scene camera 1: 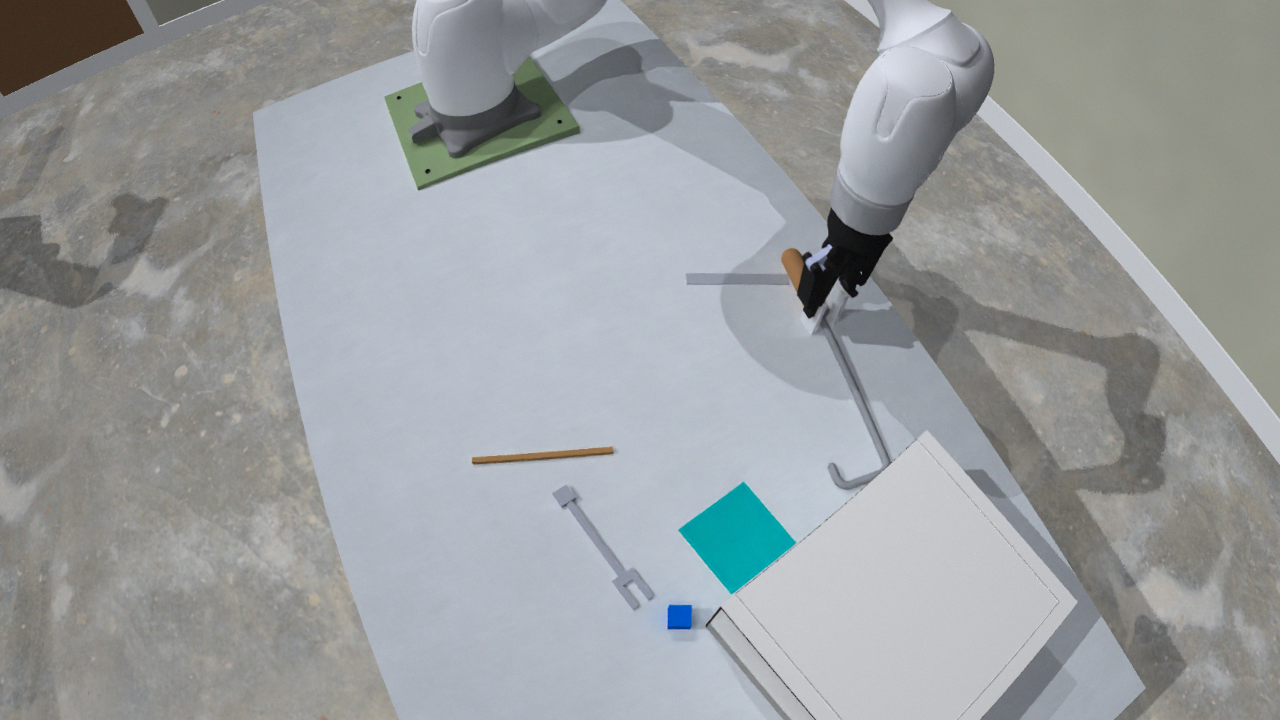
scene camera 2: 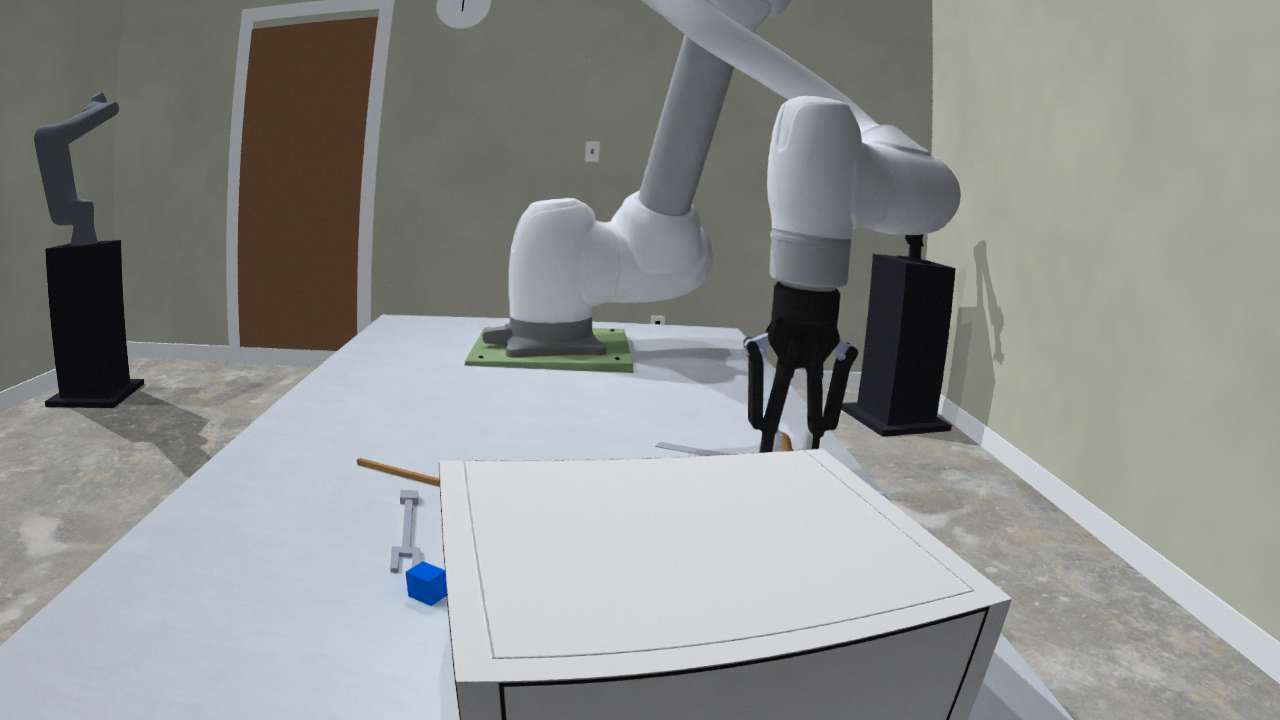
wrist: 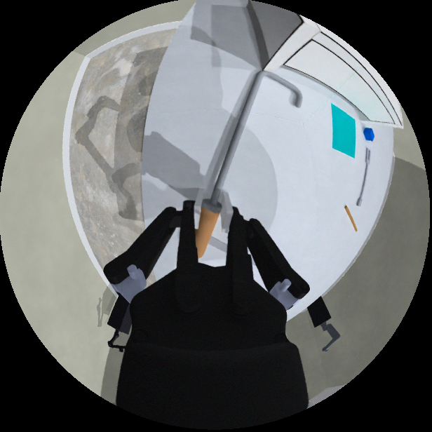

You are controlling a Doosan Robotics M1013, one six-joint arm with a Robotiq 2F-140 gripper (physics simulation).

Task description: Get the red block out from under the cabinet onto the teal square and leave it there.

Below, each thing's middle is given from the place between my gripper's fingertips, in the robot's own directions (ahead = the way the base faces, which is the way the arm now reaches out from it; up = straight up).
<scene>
Right now my hand is 50 mm short of the grey hooked rod (scene camera 1: 846, 485), 50 mm to the left of it and 20 mm below it. From my hand the other things lie so: flat grey bar (scene camera 1: 691, 278) 120 mm behind, 50 mm to the right; then thin wooden stick (scene camera 1: 603, 450) 60 mm behind, 420 mm to the right; then teal square (scene camera 1: 737, 537) 160 mm ahead, 290 mm to the right.
</scene>
